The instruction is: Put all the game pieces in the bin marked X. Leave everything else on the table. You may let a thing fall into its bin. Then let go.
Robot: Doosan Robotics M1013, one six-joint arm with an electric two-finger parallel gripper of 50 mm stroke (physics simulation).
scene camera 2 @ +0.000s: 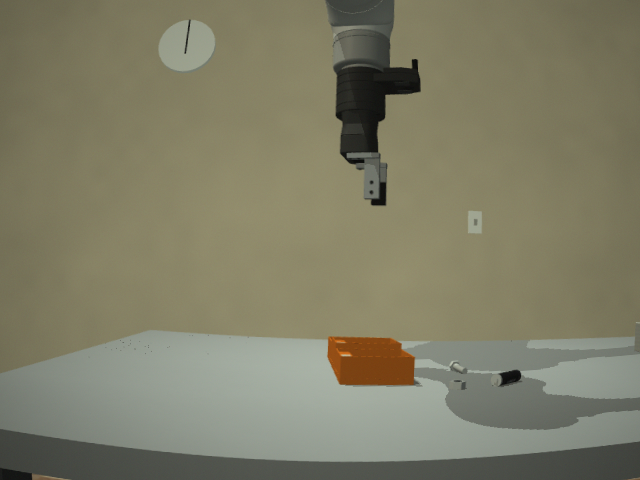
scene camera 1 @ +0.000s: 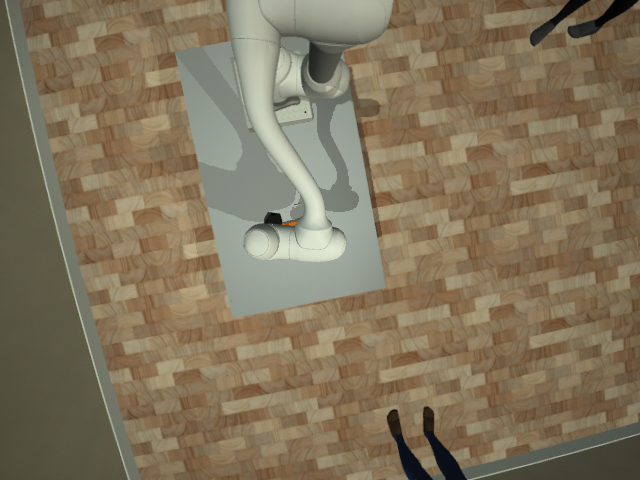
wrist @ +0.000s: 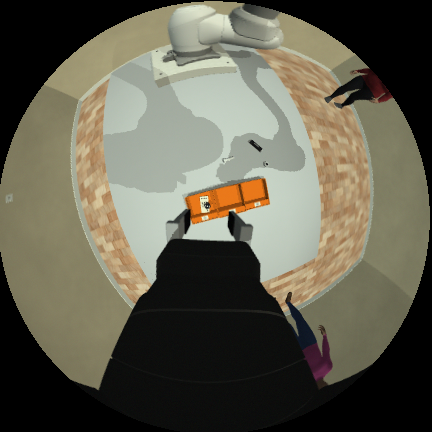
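Seen in the pictures: gripper, fingertip midpoint: [scene camera 2: 375, 202] [wrist: 208, 217]; arm's base, origin of the base link: [scene camera 1: 276, 91] [wrist: 192, 53].
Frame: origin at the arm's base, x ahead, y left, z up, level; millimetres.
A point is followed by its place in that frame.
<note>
A white domino-like piece with black dots [wrist: 202, 199] {x 625, y -231, z -39 mm} and a black die [wrist: 207, 205] {x 647, y -224, z -23 mm} lie in the left orange bin [wrist: 192, 201] {x 618, y -262, z -46 mm} in the wrist view, the die overlapping the white piece in this view. That bin's small front label [wrist: 205, 218] {x 680, y -247, z -24 mm} looks like an X. My gripper [scene camera 2: 376, 202] {x 634, y -213, z 180 mm} [wrist: 208, 217] {x 634, y -213, z 180 mm} is open and empty, high above the table and the bins; in scene camera 1 the arm hides it. The insides of the bins are hidden in scene camera 2.
Middle [wrist: 228, 196] {x 652, y -154, z -46 mm} and right [wrist: 254, 190] {x 669, y -68, z -46 mm} orange bins adjoin the left one. A bolt [scene camera 2: 458, 367] {x 546, y -101, z -46 mm} [wrist: 227, 160] {x 545, y -108, z -44 mm}, a nut [scene camera 2: 457, 384] {x 607, y 16, z -47 mm} [wrist: 266, 164] {x 606, y 8, z -45 mm} and a black cylinder [scene camera 2: 506, 377] {x 541, y 12, z -43 mm} [wrist: 255, 145] {x 535, y -2, z -40 mm} lie on the table [scene camera 1: 310, 281] {x 941, y -188, z -53 mm} [scene camera 2: 206, 408] {x 873, y 85, z -53 mm}, on the arm-base side of the bins.
</note>
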